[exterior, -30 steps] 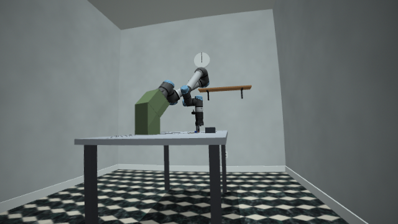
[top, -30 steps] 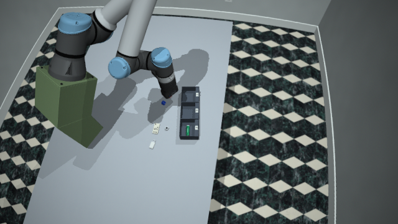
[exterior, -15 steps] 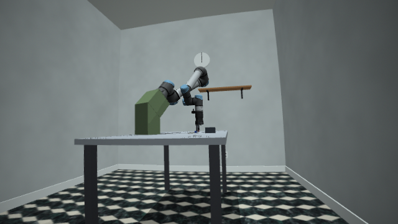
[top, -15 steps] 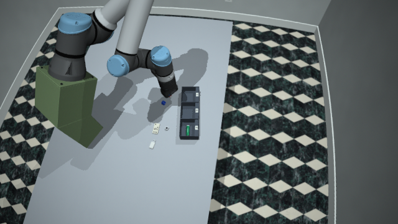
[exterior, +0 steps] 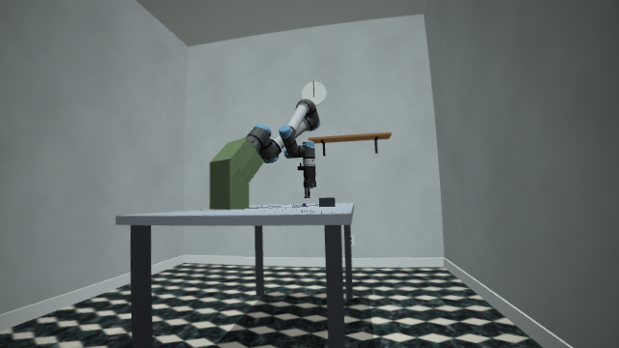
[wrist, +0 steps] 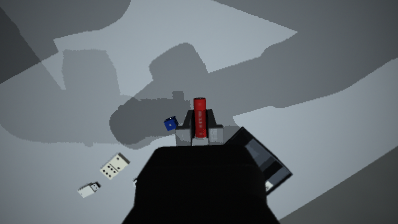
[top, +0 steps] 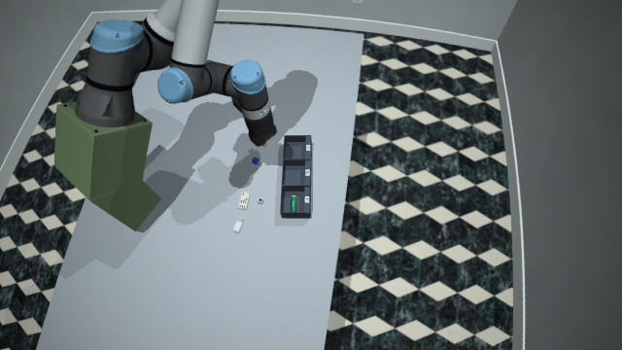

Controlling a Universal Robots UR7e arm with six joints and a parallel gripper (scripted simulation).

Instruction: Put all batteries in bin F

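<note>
The green battery is 16 cm ahead of my hand, 15 cm to the right of it and 5 cm below it. From my hand the other things lie so: dark bin 14 cm ahead, 6 cm to the right, 4 cm below; red battery 1 cm below; blue die 1 cm behind, 5 cm to the right, 6 cm below.
</note>
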